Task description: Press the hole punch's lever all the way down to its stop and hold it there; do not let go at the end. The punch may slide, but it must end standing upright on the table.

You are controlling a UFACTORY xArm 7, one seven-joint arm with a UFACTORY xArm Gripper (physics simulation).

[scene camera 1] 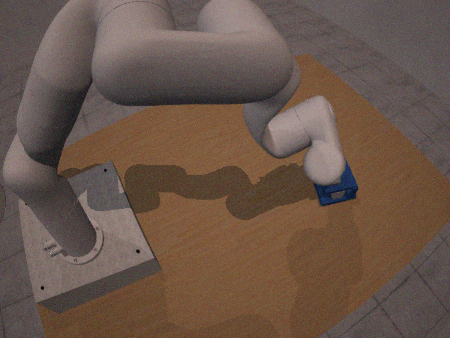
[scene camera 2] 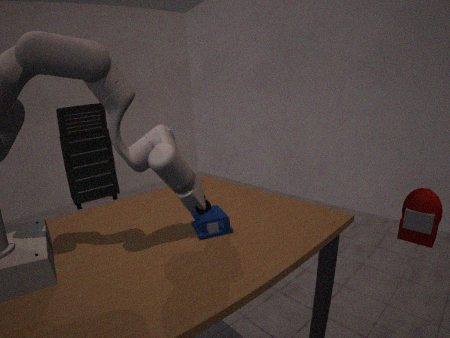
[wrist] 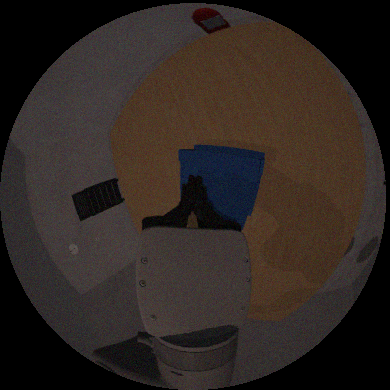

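Pixels of known places: gripper, between the fingertips: (scene camera 2: 207,208) (wrist: 192,182); arm's base, origin of its link: (scene camera 1: 79,240).
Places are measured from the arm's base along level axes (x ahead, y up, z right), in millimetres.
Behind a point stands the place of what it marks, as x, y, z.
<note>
The blue hole punch (scene camera 1: 351,181) {625, -35, 235} (scene camera 2: 216,215) {615, -35, 220} (wrist: 230,180) {615, -35, 214} stands upright on the table, with a pale block showing through the opening in its side in the scene views. My gripper (scene camera 2: 204,206) {626, -28, 165} (wrist: 192,182) {626, -28, 165} is shut and empty, tilted, with its black fingertips at the top of the punch. In the wrist view the fingertips overlap the left part of the blue lever. In scene camera 1 the wrist hides the fingers and part of the punch. The lever looks low over the base, but whether it is at its stop and whether the fingertips touch it cannot be told.
The wooden table (scene camera 1: 240,270) {281, -91, 226} (scene camera 2: 280,220) {789, -91, 336} (wrist: 300,90) {720, -91, 378} carries the arm's grey base block (scene camera 1: 115,260) {57, -6, 87} (scene camera 2: 25,272) {74, -33, 117} at the left in the scene views. A black rack (scene camera 2: 71,165) and a red object with a grey panel (scene camera 2: 421,197) (wrist: 204,14) stand beyond the table.
</note>
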